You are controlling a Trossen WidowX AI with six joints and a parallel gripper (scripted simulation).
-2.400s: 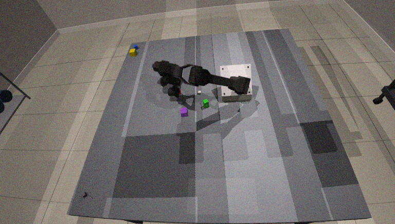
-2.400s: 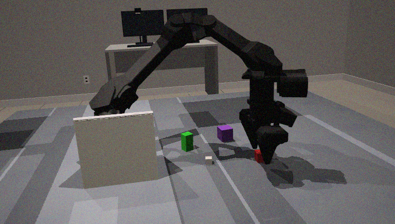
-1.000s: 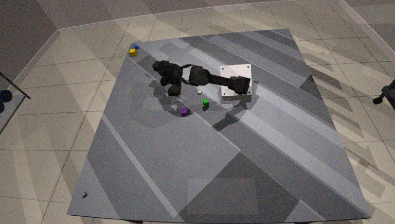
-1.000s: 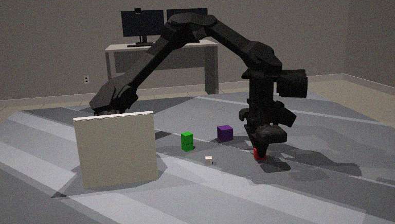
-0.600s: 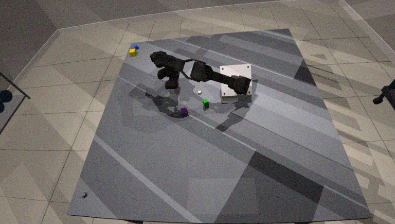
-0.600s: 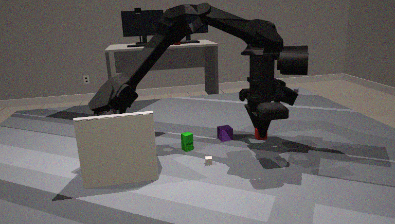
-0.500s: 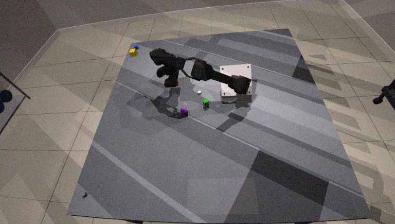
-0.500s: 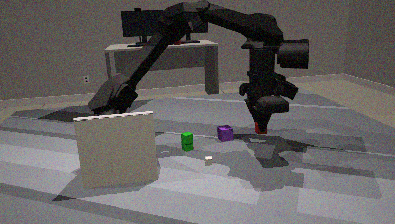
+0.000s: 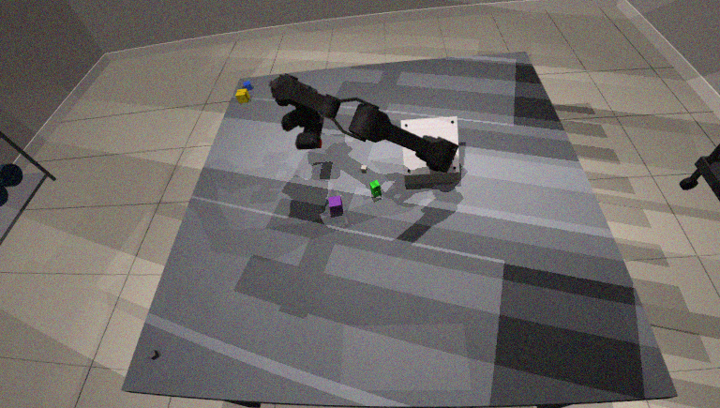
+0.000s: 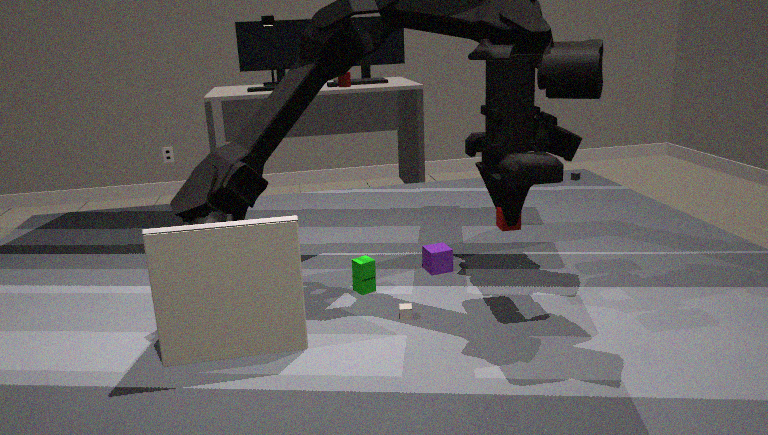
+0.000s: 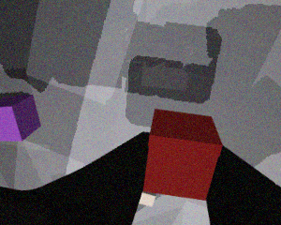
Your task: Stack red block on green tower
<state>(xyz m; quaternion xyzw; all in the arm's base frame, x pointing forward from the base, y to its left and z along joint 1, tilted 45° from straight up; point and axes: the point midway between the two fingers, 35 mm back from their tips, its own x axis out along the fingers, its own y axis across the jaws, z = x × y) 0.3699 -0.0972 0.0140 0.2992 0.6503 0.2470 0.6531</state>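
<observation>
Now: the small white block 130 mm behind my gripper tip, 110 mm below it and 20 mm to the left of it. From my gripper tip the other things lie so: yellow block 450 mm to the right, 390 mm ahead, 100 mm below; red block right at my gripper tip; purple block 160 mm to the left, 100 mm below, 50 mm behind.
</observation>
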